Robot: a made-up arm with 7 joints.
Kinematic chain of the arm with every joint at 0, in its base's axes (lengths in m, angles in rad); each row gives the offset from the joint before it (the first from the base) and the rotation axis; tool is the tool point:
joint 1: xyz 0 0 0.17 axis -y
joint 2: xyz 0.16 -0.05 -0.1 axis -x
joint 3: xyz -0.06 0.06 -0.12 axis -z
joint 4: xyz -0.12 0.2 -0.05 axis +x
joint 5: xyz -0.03 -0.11 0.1 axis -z
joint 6: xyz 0 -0.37 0.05 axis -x
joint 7: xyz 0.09 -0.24 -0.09 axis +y
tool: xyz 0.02 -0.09 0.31
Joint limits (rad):
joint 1: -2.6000..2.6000
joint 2: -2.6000..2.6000
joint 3: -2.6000..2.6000
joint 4: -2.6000..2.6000
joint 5: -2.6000..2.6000
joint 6: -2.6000..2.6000
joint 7: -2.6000..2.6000
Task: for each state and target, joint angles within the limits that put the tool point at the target. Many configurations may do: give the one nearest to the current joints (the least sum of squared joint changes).
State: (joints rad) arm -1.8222 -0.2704 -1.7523 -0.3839 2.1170 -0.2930 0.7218
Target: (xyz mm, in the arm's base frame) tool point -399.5 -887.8 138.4
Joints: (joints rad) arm -1.7917 -0.3376 -1.7075 -0.3439 1.9489 -0.3640 0.7865
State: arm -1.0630 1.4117 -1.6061 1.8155 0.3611 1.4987 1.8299
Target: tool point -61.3 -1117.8 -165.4
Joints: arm -0.9688 1.4002 -1.6577 1.6912 0.4580 1.4137 2.0036
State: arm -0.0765 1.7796 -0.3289 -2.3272 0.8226 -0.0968 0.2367
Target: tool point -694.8 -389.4 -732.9
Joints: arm -0.0525 1.9364 -0.2296 -2.4996 0.8068 -0.0180 0.2236
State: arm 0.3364 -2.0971 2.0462 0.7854 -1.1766 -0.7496 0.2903
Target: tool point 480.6 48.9 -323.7
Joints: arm 0.4776 -1.7651 1.8572 0.7468 -1.6339 -0.6821 0.4412
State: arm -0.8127 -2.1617 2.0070 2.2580 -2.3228 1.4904 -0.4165
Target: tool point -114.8 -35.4 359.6
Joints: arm -0.6686 -2.2124 1.8776 1.5939 -2.4578 1.3615 -0.4405
